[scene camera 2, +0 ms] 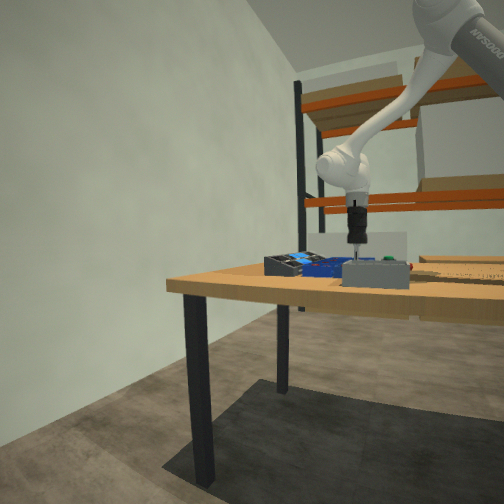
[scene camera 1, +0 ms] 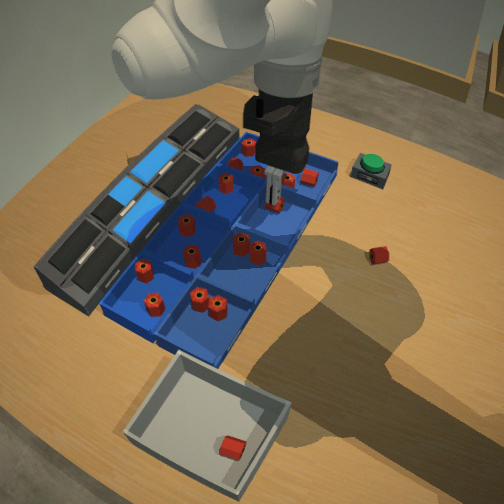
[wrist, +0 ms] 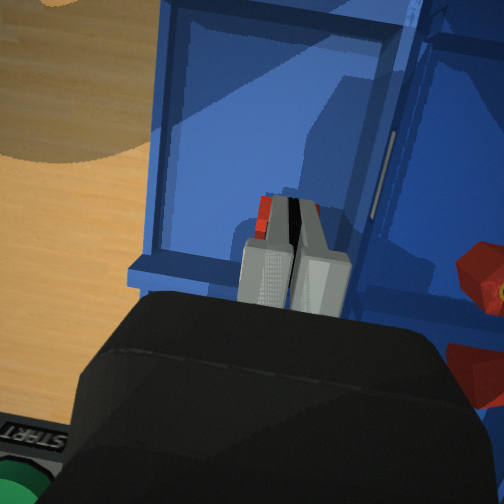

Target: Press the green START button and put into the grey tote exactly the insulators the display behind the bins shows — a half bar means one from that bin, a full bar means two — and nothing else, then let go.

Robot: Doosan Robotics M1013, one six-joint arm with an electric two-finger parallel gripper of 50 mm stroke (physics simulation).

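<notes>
My gripper [scene camera 1: 273, 196] is down in a near-side compartment of the blue bin tray [scene camera 1: 220, 240]. Its fingers [scene camera 1: 275, 204] are together with only a thin gap, and the tips sit on a small red insulator that sticks out on both sides of them in the wrist view [wrist: 262, 216]. The grey tote [scene camera 1: 207, 425] holds one red insulator [scene camera 1: 232, 447]. The green START button [scene camera 1: 373, 163] stands right of the tray. The display [scene camera 1: 137, 197] behind the bins shows two full blue bars and one half bar.
One red insulator [scene camera 1: 379, 255] lies loose on the table right of the tray. Several more red insulators sit in the other compartments. The arm's shadow falls across the table's right side. Shelving stands behind the table [scene camera 2: 400, 200].
</notes>
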